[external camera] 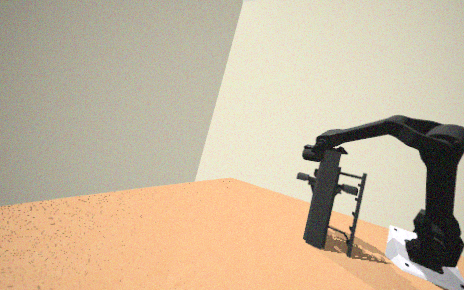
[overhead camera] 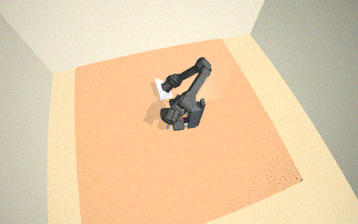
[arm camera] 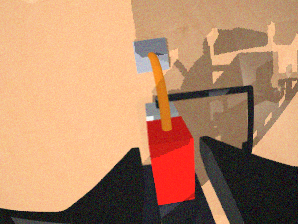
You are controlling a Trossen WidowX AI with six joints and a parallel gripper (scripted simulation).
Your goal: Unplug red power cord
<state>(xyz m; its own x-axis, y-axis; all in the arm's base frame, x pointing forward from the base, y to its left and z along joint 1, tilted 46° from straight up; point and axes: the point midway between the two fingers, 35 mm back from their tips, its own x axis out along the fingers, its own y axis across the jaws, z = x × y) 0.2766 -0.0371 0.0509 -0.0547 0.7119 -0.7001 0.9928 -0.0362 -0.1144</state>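
Now: the red plug 4 cm to the left of my gripper tip and 1 cm below it. From my gripper tip the other things lie so: dark strip (13 cm to the left, 5 cm above, 1 cm ahead).
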